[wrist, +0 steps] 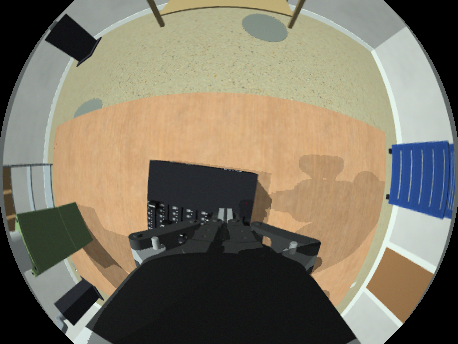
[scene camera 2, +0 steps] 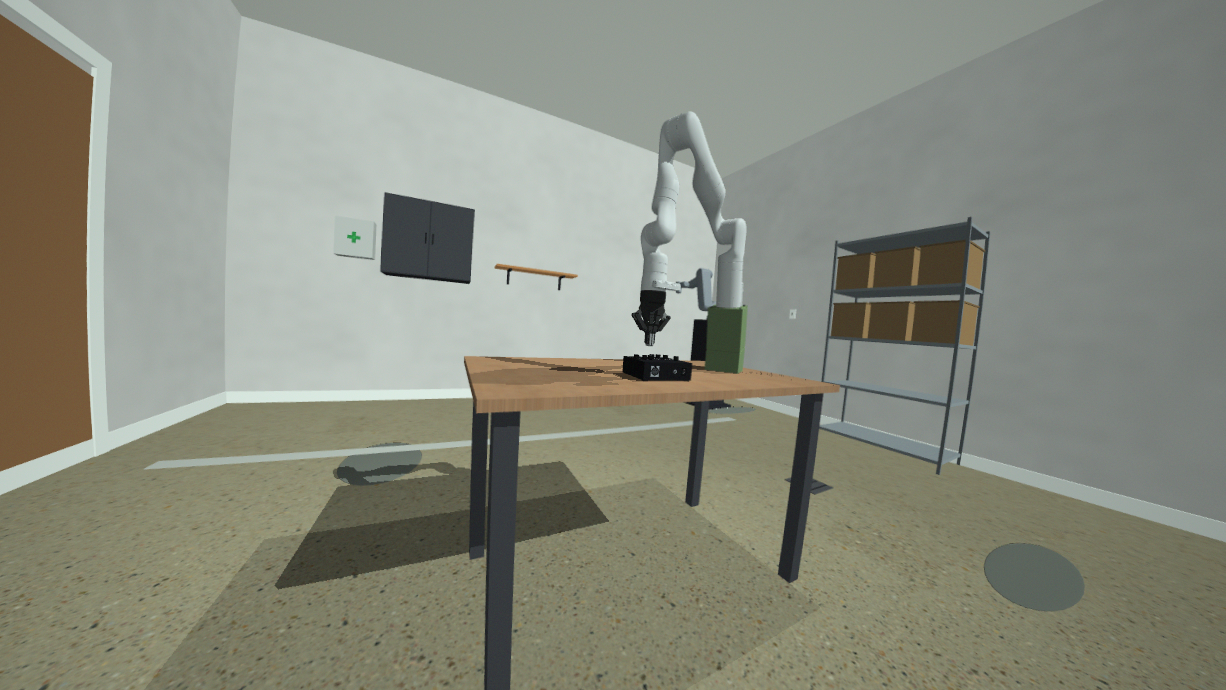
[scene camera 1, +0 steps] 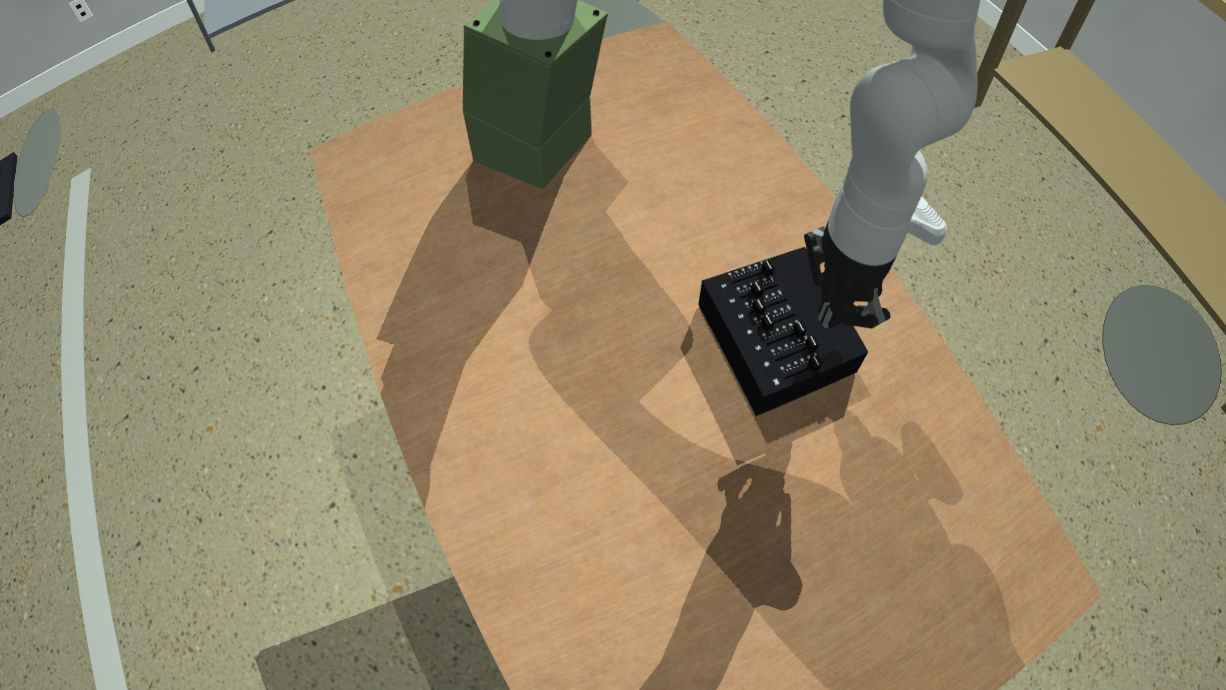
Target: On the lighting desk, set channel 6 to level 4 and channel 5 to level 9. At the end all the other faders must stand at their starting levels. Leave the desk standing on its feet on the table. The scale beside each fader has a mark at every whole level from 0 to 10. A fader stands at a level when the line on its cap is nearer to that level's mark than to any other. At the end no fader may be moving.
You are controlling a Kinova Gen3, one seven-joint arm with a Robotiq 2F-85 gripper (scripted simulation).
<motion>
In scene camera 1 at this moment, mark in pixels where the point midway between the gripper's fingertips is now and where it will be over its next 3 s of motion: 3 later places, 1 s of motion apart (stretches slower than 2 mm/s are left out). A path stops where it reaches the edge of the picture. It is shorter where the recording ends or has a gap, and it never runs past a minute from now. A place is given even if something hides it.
The gripper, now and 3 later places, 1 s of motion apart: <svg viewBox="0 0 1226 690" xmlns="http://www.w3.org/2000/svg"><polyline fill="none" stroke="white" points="827,320 833,323 829,331 830,333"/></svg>
</motion>
